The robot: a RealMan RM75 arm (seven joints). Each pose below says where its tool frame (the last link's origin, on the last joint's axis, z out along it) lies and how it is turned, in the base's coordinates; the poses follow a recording.
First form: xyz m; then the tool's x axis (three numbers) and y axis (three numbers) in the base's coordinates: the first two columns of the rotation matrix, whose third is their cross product.
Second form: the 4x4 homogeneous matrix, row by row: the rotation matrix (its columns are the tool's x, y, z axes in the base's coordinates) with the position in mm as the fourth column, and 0 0 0 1 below. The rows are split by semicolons. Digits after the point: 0 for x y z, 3 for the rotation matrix.
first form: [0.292, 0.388, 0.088, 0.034, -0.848, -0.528, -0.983, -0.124, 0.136]
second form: 0.034, -0.983, -0.181, 292; -0.848, -0.124, 0.514, 388; -0.528, 0.136, -0.838, 88; 0, 0, 0, 1
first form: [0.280, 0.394, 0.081, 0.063, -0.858, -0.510, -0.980, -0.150, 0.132]
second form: 0.063, -0.980, -0.190, 280; -0.858, -0.150, 0.491, 394; -0.510, 0.132, -0.850, 81; 0, 0, 0, 1
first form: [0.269, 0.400, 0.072, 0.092, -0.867, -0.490, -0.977, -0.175, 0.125]
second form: 0.092, -0.977, -0.194, 269; -0.867, -0.175, 0.467, 400; -0.490, 0.125, -0.863, 72; 0, 0, 0, 1
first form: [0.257, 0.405, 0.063, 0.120, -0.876, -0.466, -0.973, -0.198, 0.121]
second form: 0.120, -0.973, -0.198, 257; -0.876, -0.198, 0.439, 405; -0.466, 0.121, -0.876, 63; 0, 0, 0, 1
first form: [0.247, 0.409, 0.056, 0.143, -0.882, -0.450, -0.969, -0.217, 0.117]
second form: 0.143, -0.969, -0.201, 247; -0.882, -0.217, 0.419, 409; -0.450, 0.117, -0.886, 56; 0, 0, 0, 1
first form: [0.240, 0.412, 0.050, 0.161, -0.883, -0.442, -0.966, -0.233, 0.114]
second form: 0.161, -0.966, -0.204, 240; -0.883, -0.233, 0.409, 412; -0.442, 0.114, -0.890, 50; 0, 0, 0, 1
